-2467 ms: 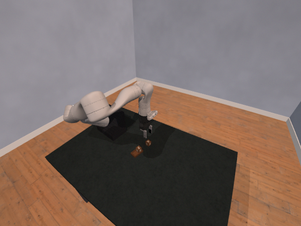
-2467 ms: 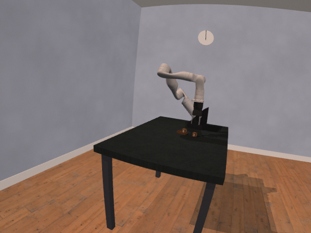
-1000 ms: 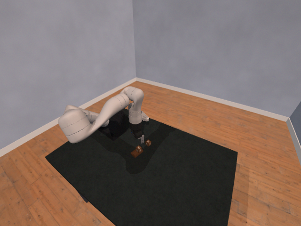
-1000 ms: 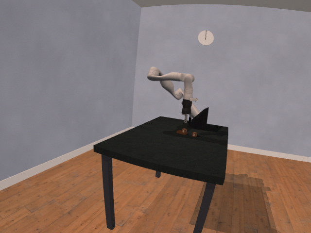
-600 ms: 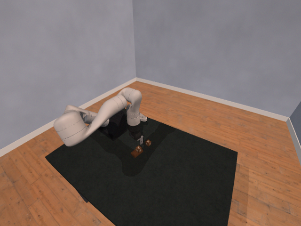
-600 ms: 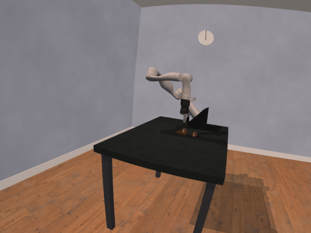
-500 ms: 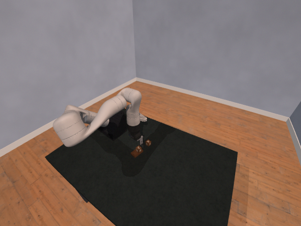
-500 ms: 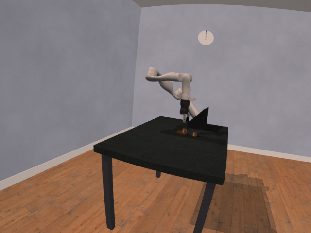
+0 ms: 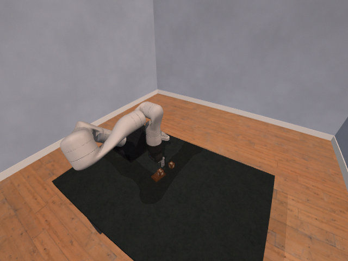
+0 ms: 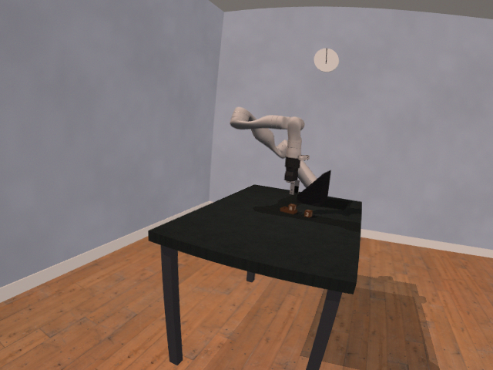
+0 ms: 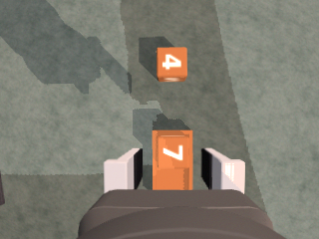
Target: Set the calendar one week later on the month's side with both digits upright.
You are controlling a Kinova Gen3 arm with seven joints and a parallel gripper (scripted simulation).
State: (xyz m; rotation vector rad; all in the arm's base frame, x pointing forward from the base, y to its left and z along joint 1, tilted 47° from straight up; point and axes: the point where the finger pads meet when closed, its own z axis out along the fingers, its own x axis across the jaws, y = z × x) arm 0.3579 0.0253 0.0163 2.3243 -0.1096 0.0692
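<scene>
Now: hand 2 cm to the left of the orange-brown tray and 11 cm above it. The rest, counted from my hand: orange cube 1 cm ahead, 9 cm to the left, 10 cm below.
</scene>
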